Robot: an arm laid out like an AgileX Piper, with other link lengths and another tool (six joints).
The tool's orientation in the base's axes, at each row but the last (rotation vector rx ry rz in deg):
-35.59, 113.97, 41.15
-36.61, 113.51, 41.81
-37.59, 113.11, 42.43
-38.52, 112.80, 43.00
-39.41, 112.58, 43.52
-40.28, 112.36, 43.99
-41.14, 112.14, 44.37
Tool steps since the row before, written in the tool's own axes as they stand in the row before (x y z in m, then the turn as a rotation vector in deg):
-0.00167, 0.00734, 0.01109, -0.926, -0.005, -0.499
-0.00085, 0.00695, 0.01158, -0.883, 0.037, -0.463
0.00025, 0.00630, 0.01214, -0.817, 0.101, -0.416
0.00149, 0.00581, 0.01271, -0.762, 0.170, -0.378
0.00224, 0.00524, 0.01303, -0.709, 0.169, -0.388
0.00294, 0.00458, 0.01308, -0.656, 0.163, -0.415
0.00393, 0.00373, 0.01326, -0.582, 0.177, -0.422
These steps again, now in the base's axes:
0.00232, 0.01312, -0.00146, 0.144, -0.219, 1.019
0.00226, 0.01312, -0.00244, 0.116, -0.171, 0.976
0.00231, 0.01295, -0.00376, 0.068, -0.104, 0.914
0.00221, 0.01288, -0.00518, 0.016, -0.039, 0.866
0.00226, 0.01264, -0.00610, -0.013, -0.056, 0.824
0.00228, 0.01216, -0.00689, -0.046, -0.089, 0.787
0.00241, 0.01160, -0.00805, -0.092, -0.098, 0.728

